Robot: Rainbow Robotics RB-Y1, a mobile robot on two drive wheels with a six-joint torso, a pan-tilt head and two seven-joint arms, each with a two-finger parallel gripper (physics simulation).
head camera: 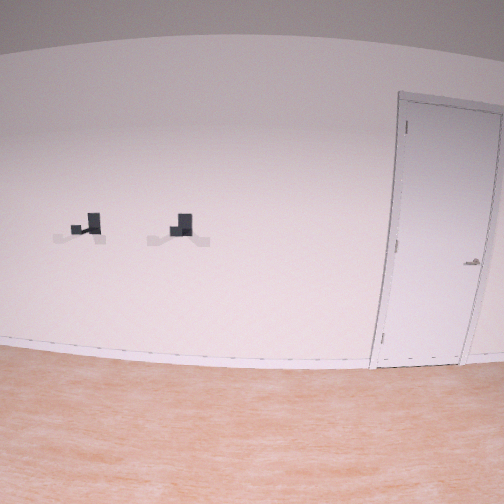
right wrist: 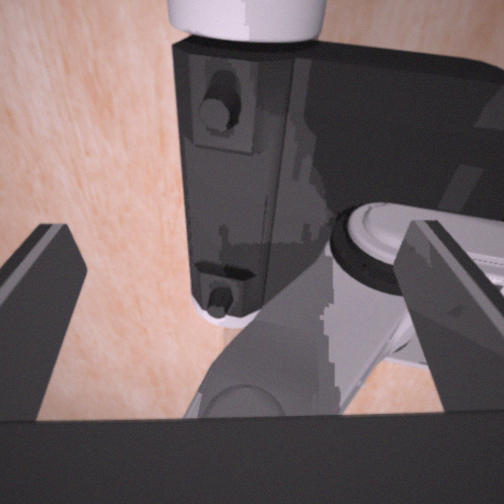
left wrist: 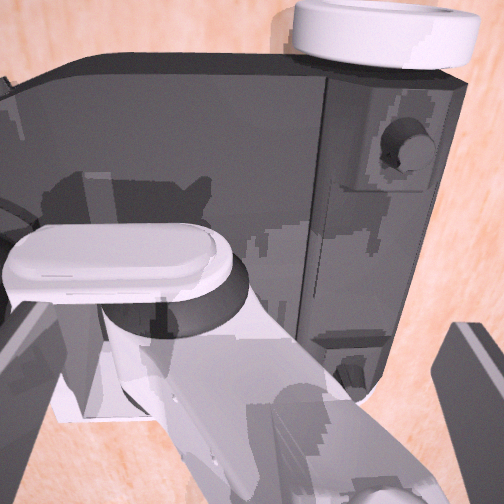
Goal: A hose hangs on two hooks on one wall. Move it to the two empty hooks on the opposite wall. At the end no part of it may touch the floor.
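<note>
Two dark empty hooks are fixed on the pale wall in the head view, one at the left and one nearer the middle. The hose is not in view. My left gripper is open and empty, its dark fingers at the left and right edges of the left wrist view, pointing down over my own base. My right gripper is open and empty too, fingers wide apart above my base and the floor. Neither gripper shows in the head view.
A closed white door with a lever handle stands in the wall at the right. A white baseboard runs along the wall's foot. Wooden floor lies between me and the wall.
</note>
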